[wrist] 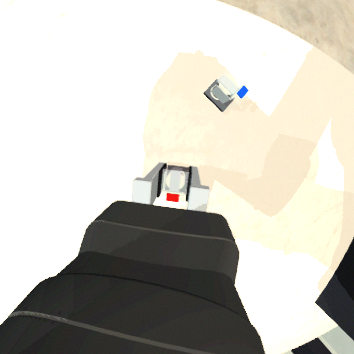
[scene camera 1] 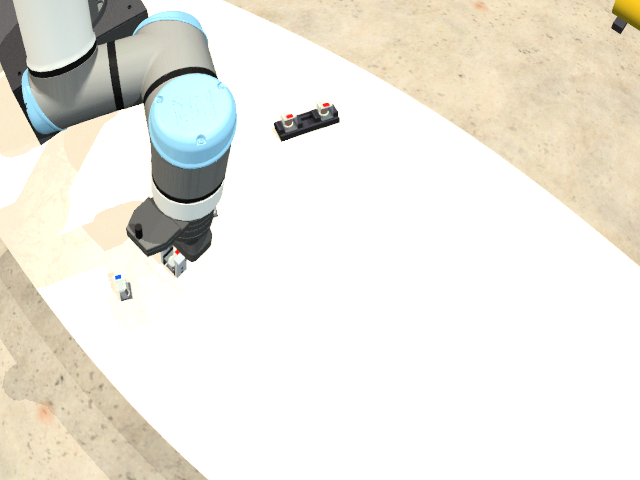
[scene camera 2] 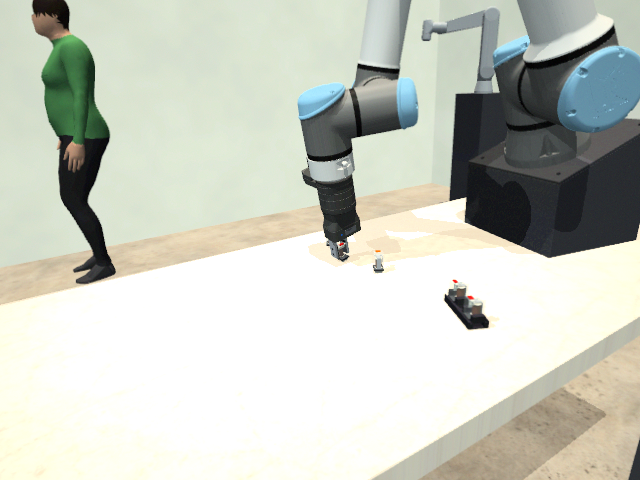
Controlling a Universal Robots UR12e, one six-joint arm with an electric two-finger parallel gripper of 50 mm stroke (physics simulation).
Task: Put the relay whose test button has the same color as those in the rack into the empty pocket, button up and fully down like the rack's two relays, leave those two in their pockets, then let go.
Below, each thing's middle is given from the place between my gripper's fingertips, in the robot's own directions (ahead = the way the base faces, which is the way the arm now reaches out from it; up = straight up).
I see the blue-button relay point(wrist: 229, 89) 9 cm to the right of my hand, 2 cm behind it and 1 cm above it. The rest, counted from my hand: black rack point(scene camera 1: 310, 121) (33 cm to the left, 7 cm behind).
